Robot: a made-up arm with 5 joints.
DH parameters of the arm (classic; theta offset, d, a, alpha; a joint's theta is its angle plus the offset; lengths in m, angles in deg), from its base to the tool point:
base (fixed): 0 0 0.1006 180
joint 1: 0 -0.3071 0.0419 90
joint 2: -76.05 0 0.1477 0
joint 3: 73.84 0 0.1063 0
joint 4: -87.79 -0.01 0 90
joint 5: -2.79 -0.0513 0 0
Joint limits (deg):
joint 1: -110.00..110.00
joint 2: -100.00..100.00
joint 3: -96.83..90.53
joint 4: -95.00..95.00
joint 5: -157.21..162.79
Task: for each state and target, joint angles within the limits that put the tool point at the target. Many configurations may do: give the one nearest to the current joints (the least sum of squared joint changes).
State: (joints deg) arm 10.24 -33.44 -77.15 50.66 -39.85
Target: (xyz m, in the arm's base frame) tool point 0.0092 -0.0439 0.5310
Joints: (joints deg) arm -20.00 -59.26 -69.69 77.74 -39.85
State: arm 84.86 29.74 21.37 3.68 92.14
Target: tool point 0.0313 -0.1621 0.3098
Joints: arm 109.90 7.88 48.15 15.28 92.14
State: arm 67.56 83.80 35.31 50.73 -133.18
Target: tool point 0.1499 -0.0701 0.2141
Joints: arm 48.18 76.19 46.05 57.09 -133.18
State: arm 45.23 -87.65 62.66 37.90 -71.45
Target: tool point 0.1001 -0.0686 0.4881
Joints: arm 82.04 -60.43 24.53 20.43 -71.45
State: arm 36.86 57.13 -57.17 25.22 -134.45
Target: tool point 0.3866 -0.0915 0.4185
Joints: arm 15.83 33.80 -48.94 37.59 -134.45
